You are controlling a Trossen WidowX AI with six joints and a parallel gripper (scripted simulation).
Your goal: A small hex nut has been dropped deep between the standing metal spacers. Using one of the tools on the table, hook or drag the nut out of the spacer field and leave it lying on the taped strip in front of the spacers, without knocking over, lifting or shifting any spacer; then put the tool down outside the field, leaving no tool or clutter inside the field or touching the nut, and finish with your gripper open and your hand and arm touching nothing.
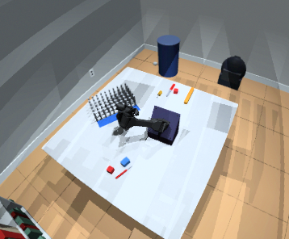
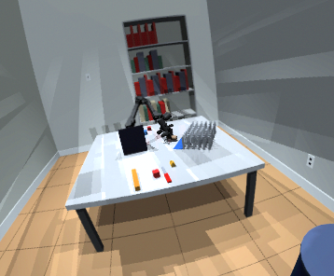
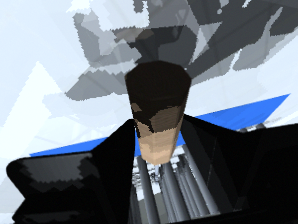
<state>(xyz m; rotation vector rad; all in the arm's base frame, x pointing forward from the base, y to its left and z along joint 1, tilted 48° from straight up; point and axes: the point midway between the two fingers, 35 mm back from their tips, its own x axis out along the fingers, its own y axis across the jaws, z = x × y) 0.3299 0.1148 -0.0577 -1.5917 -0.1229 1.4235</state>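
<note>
My gripper tip is now 10 cm short of the blue taped strip, 1 cm to the left of it and 3 cm above it. From my gripper tip the other things lie so: wooden-handled hook tool 9 cm ahead, 5 cm to the right; blue cube 24 cm behind, 33 cm to the left, 1 cm below; yellow piece 8 cm behind, 42 cm to the right, 2 cm below.
</note>
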